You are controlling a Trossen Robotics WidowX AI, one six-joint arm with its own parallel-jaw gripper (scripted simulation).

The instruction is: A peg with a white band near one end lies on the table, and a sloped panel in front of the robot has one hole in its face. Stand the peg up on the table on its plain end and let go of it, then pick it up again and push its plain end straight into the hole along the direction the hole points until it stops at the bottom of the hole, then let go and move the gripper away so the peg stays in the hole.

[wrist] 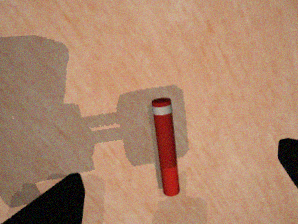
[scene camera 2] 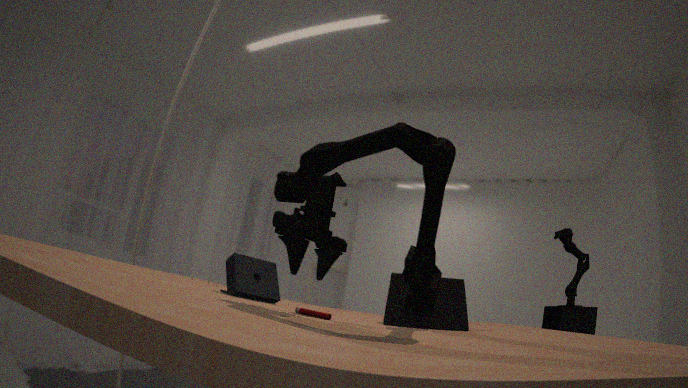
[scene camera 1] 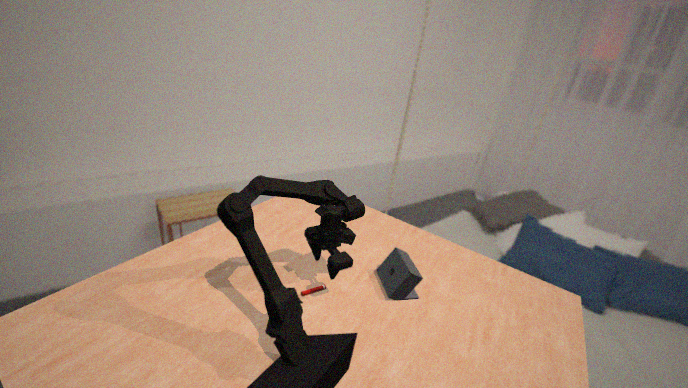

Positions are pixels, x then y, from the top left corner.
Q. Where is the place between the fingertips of my gripper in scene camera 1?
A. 324,269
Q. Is my gripper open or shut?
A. Open.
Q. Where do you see a sloped panel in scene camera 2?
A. At 240,281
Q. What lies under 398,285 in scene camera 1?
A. A sloped panel.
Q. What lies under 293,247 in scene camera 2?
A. My gripper.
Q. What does my gripper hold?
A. Nothing.
